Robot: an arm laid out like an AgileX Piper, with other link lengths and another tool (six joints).
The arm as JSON. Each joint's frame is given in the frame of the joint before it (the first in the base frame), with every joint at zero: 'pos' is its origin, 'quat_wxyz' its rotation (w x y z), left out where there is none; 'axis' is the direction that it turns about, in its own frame. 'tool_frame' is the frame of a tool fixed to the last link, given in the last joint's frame.
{
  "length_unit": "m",
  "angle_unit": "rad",
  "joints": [
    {
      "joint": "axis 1",
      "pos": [
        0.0,
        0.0,
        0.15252
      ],
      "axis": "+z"
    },
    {
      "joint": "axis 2",
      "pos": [
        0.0,
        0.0,
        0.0
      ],
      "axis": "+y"
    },
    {
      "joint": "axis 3",
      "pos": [
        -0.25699,
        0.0,
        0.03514
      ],
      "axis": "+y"
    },
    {
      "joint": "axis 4",
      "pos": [
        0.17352,
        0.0,
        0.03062
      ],
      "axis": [
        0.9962,
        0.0,
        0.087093
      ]
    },
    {
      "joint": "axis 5",
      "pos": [
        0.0,
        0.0,
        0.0
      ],
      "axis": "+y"
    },
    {
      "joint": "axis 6",
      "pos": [
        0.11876,
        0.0,
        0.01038
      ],
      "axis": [
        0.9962,
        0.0,
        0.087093
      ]
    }
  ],
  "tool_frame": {
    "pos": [
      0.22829,
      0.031,
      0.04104
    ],
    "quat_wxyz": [
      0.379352,
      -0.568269,
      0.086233,
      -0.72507
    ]
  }
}
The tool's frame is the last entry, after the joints.
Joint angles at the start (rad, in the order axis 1, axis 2, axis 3, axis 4, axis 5, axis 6):
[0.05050 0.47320 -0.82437 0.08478 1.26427 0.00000]
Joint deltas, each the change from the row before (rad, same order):
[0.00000 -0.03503 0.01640 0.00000 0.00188 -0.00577]
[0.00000 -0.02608 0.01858 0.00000 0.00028 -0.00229]
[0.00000 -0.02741 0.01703 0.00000 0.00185 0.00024]
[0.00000 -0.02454 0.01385 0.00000 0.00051 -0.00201]
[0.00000 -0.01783 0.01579 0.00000 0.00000 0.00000]
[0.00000 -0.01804 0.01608 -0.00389 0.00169 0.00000]
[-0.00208 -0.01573 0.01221 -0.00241 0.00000 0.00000]
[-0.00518 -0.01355 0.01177 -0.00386 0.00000 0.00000]
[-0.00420 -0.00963 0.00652 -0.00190 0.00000 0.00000]
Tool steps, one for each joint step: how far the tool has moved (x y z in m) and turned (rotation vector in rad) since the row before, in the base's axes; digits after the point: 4 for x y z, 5 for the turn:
[-0.0029 0.0000 -0.0006 -0.00313 -0.01740 0.00433]
[-0.0026 -0.0001 -0.0028 -0.00122 -0.00748 0.00167]
[-0.0026 -0.0001 -0.0024 0.00053 -0.00850 -0.00003]
[-0.0018 0.0000 -0.0014 -0.00091 -0.01040 0.00146]
[-0.0019 -0.0001 -0.0033 0.00010 -0.00204 0.00000]
[-0.0021 -0.0014 -0.0040 -0.00348 -0.00045 -0.00170]
[-0.0011 -0.0012 -0.0023 -0.00195 -0.00362 -0.00322]
[-0.0008 -0.0022 -0.0026 -0.00331 -0.00193 -0.00701]
[-0.0003 -0.0014 -0.0011 -0.00154 -0.00318 -0.00510]

